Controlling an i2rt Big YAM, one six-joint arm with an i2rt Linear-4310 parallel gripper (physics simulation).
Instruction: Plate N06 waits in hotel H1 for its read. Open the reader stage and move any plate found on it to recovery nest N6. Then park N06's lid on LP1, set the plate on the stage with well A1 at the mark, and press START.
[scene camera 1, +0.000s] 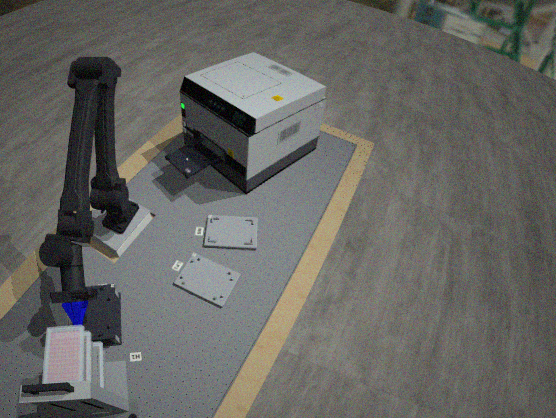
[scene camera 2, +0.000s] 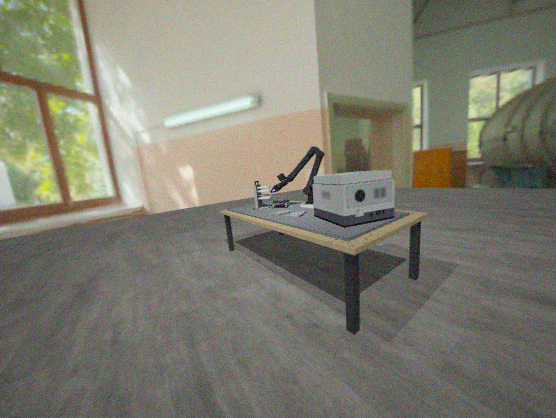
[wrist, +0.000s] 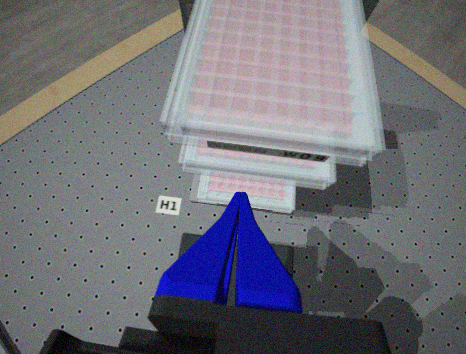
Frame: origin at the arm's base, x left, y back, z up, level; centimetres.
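Seen in the pictures: gripper, fingertip midpoint: (scene camera 1: 79, 332) (scene camera 2: 270, 192) (wrist: 240, 198); arm's base, origin of the base link: (scene camera 1: 121, 216) (scene camera 2: 312, 202).
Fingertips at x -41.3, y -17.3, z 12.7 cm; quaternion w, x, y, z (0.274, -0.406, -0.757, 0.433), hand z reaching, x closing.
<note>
Pixels of each thing's middle, then the offset from my fingertips to it. "spot": a spot on its surface instead.
- hotel, body centre: (wrist: 260, 83) (scene camera 1: 78, 382) (scene camera 2: 261, 194) dx -10.0, dy -5.1, dz -1.7 cm
- H1 label, surface spot: (wrist: 168, 205) spot: dx +3.0, dy -8.9, dz -16.5 cm
- white reader, body centre: (scene camera 1: 251, 114) (scene camera 2: 350, 195) dx +95.0, dy -9.7, dz -0.9 cm
- dark square fixture, body centre: (scene camera 1: 97, 314) (scene camera 2: 280, 203) dx +8.3, dy +5.6, dz -12.7 cm
My gripper (scene camera 1: 77, 323) (scene camera 2: 272, 190) (wrist: 240, 198) is shut with nothing between its blue fingertips. It is just in front of the hotel (scene camera 1: 112, 400) (scene camera 2: 256, 196). Several clear-lidded plates with pink wells are stacked at spaced levels there; the top one (scene camera 1: 65, 355) (wrist: 280, 75) is largest in the wrist view. A dark strip below it has lettering I cannot read surely. The H1 label (wrist: 168, 205) lies left of the stack. The white reader (scene camera 1: 287, 140) (scene camera 2: 352, 197) shows a green light. Its dark stage (scene camera 1: 187, 159) is out at the front, with no plate visible on it.
Two light grey nest plates (scene camera 1: 231, 231) (scene camera 1: 207, 281) lie mid-table beside small labels too blurred to read surely. A dark square fixture (scene camera 1: 106, 320) stands beside the gripper, near the hotel. The arm's base (scene camera 1: 132, 232) stands near the left table edge.
</note>
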